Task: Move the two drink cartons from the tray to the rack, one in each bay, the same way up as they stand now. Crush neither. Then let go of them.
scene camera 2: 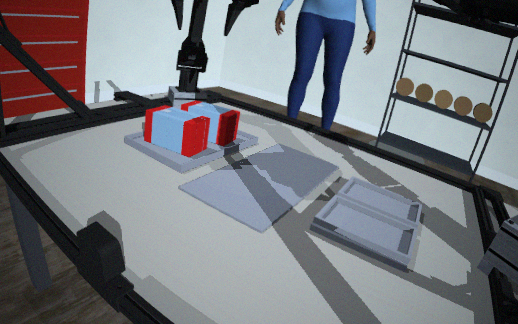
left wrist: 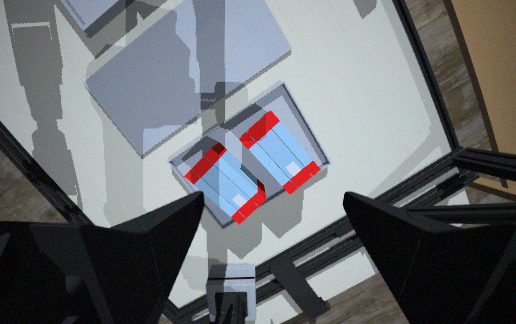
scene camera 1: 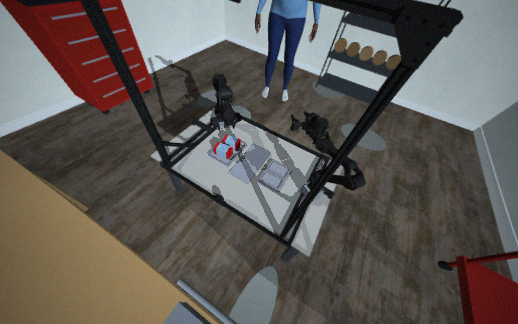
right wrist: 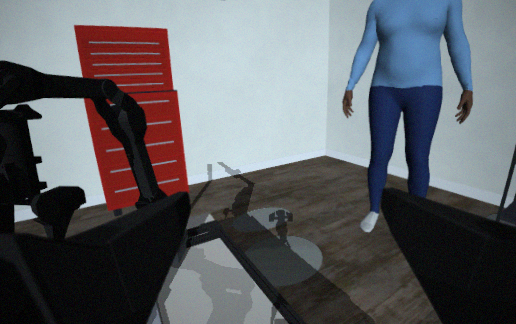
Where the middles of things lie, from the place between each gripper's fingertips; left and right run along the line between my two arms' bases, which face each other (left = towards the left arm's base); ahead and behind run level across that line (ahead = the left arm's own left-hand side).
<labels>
Now: the flat grey mat (scene camera 2: pixel 256 191) 240 mm below my left hand, 180 mm to the right of it and 70 mm ahead of it.
Right now the flat grey mat is 41 cm below my right hand, 22 cm behind it and 13 cm to the left of it.
</labels>
